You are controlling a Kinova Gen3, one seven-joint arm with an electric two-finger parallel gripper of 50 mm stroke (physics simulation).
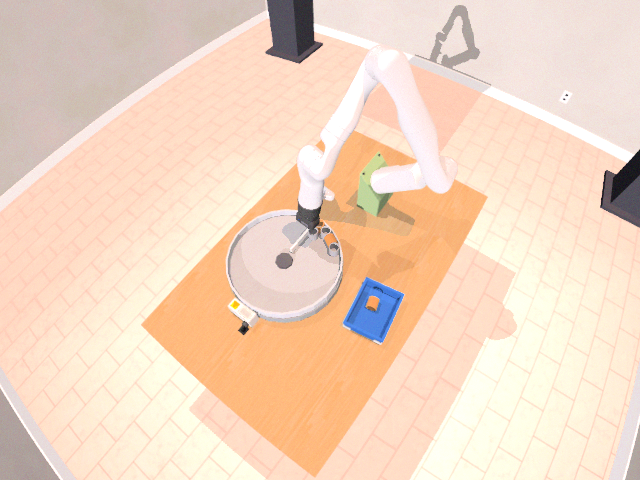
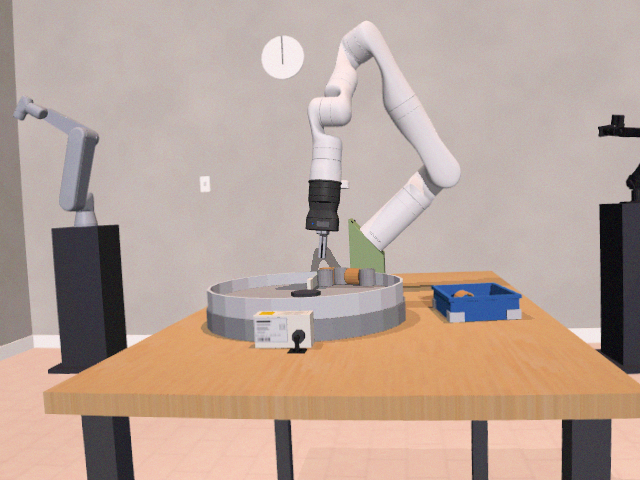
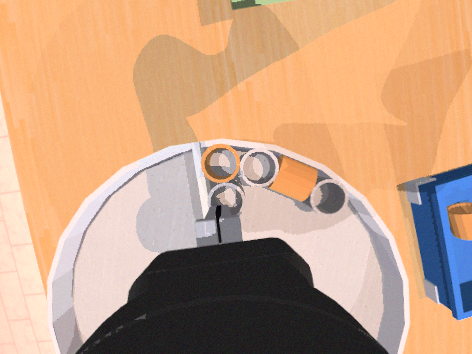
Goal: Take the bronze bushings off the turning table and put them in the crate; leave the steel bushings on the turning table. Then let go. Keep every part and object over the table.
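Frame: origin at the arm's base, x ahead, y left, z up, level; millimetres.
Seen in the pictures: gripper, between the fingertips: (image 1: 310, 227) (image 2: 322, 258) (image 3: 220, 218); arm's base, origin of its link: (image 1: 379, 181) (image 2: 370, 240).
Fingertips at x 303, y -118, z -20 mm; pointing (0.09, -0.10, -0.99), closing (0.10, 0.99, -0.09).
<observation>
Pixels of each thing's top centre, then the offset from my fingertips to it. "pt": a spot on its surface instead.
- third steel bushing, centre of its top: (image 3: 226, 201) (image 2: 324, 269) (image 1: 313, 230) 7 mm back, 5 mm left, 30 mm down
- blue crate, centre of its top: (image 2: 473, 289) (image 1: 374, 308) 122 mm ahead, 335 mm left, 71 mm down
- dark hub, centre of its top: (image 2: 305, 291) (image 1: 284, 260) 137 mm ahead, 27 mm right, 60 mm down
- white box, a spot on its surface: (image 2: 283, 329) pt 391 mm ahead, 40 mm right, 88 mm down
The turning table (image 1: 258, 281) (image 2: 356, 307) (image 3: 125, 280) carries two bronze and three steel bushings at its back right. One bronze bushing (image 2: 326, 268) (image 3: 220, 180) stands upright beside the white bar; another bronze bushing (image 1: 329, 239) (image 2: 352, 276) (image 3: 295, 179) lies on its side between two upright steel bushings (image 3: 259, 184) (image 1: 333, 250) (image 2: 367, 277). A third steel bushing (image 2: 325, 277) (image 3: 212, 197) stands in front of the upright bronze one. The blue crate (image 1: 372, 328) (image 2: 475, 308) (image 3: 434, 235) holds a bronze bushing (image 1: 372, 303) (image 2: 462, 294) (image 3: 461, 221). My gripper (image 2: 322, 256) (image 3: 220, 218) is shut and empty, above the third steel bushing.
The white bar (image 1: 299, 240) (image 2: 311, 281) (image 3: 200, 190) runs from near the dark hub (image 1: 283, 260) (image 2: 306, 292) to the turning table's rim. A white box (image 1: 242, 312) (image 2: 283, 329) with a black knob stands at the front. The green arm mount (image 1: 373, 196) (image 2: 364, 253) is behind.
</observation>
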